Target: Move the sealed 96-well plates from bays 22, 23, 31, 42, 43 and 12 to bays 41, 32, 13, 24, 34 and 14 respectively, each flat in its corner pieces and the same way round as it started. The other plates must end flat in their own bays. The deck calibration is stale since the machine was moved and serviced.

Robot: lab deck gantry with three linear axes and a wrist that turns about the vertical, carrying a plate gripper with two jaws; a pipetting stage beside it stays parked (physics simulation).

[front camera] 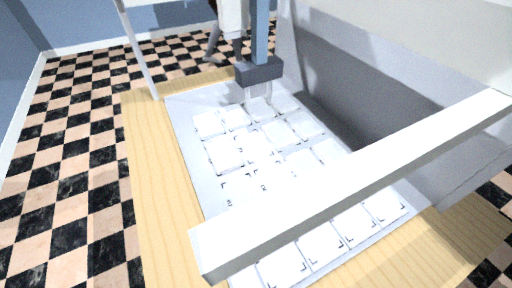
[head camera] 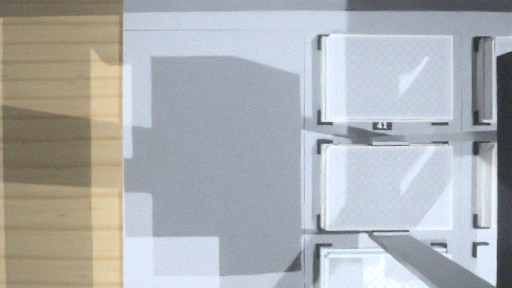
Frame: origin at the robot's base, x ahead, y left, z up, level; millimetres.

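Where they show: gripper, fingertip midpoint: (front camera: 258, 108) (head camera: 385, 186); robot's base at its link origin: (front camera: 192, 119).
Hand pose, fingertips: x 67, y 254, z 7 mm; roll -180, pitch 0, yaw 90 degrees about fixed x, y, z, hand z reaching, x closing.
Each offset is from my fingertips to the top centre of the thing. "*": to the spot under its first point.
My gripper (front camera: 259, 101) (head camera: 390, 188) is down around the sealed plate {dx +0, dy +0, dz +8 mm} (front camera: 261, 111) (head camera: 370, 187) in bay 31, directly below bay 41 in the head view. Its jaws sit against both long sides, and it looks shut on this plate, which lies flat in its corner pieces. Another plate {dx +1, dy +108, dz +7 mm} (front camera: 285, 103) (head camera: 370, 77) lies flat in bay 41. In the head view, parts of the bay 42 plate {* dx +103, dy +111, dz +0 mm} (head camera: 485, 75) and bay 32 plate {* dx +102, dy -5, dz +2 mm} (head camera: 486, 190) show at the right edge. The bay 12 plate {dx +162, dy -215, dz +7 mm} (front camera: 223, 155) shows in the front view. Glare hides detail on the nearer plates.
A plate {dx -2, dy -213, dz +7 mm} (front camera: 208, 124) stands at the far left corner of the plate group, with the bay 21 plate {dx -1, dy -106, dz +7 mm} (front camera: 235, 117) (head camera: 345, 272) beside it. A white beam (front camera: 350, 165) crosses the near deck and hides some bays. A dark body (head camera: 505, 165) blocks the head view's right edge.
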